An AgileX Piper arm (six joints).
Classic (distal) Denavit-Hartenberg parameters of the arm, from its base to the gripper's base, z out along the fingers. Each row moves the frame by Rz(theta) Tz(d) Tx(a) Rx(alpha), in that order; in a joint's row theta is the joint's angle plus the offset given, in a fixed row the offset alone. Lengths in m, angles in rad.
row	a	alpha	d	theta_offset
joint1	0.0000	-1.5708	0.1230	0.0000
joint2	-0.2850	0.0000	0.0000	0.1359
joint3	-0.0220	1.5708	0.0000	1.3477
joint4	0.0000	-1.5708	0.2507	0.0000
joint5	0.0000	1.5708	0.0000	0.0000
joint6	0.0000	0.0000	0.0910	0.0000
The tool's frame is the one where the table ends.
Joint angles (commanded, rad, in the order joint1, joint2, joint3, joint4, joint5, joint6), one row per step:
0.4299, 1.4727, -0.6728, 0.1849, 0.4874, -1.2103
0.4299, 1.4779, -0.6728, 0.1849, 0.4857, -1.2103
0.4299, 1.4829, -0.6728, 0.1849, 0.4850, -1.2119
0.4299, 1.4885, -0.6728, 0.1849, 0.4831, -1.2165
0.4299, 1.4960, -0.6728, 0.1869, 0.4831, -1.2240
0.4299, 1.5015, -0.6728, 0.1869, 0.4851, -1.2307
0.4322, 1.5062, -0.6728, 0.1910, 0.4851, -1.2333
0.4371, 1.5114, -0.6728, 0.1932, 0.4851, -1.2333
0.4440, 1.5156, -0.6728, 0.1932, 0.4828, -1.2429
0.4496, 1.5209, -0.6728, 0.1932, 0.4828, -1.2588
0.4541, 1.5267, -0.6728, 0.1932, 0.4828, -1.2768
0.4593, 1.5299, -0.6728, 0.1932, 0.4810, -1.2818
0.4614, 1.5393, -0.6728, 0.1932, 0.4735, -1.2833
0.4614, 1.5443, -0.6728, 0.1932, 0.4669, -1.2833
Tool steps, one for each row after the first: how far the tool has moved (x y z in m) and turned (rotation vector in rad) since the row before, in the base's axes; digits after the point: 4 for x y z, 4 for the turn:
0.0004, 0.0002, -0.0012, -0.0017, 0.0031, -0.0002
0.0003, 0.0001, -0.0012, -0.0023, 0.0035, 0.0014
0.0004, 0.0002, -0.0013, -0.0031, 0.0023, 0.0040
0.0003, 0.0002, -0.0019, -0.0039, 0.0057, 0.0056
0.0001, 0.0001, -0.0014, -0.0048, 0.0054, 0.0065
-0.0001, 0.0008, -0.0012, 0.0001, 0.0050, 0.0020
-0.0004, 0.0013, -0.0013, -0.0007, 0.0054, 0.0034
-0.0004, 0.0017, -0.0010, -0.0036, -0.0005, 0.0156
-0.0004, 0.0013, -0.0013, -0.0064, 0.0012, 0.0205
-0.0003, 0.0011, -0.0015, -0.0071, 0.0012, 0.0215
-0.0004, 0.0013, -0.0008, -0.0021, 0.0001, 0.0097
0.0007, 0.0008, -0.0022, -0.0022, 0.0010, 0.0025
0.0007, 0.0002, -0.0011, -0.0001, -0.0017, -0.0009

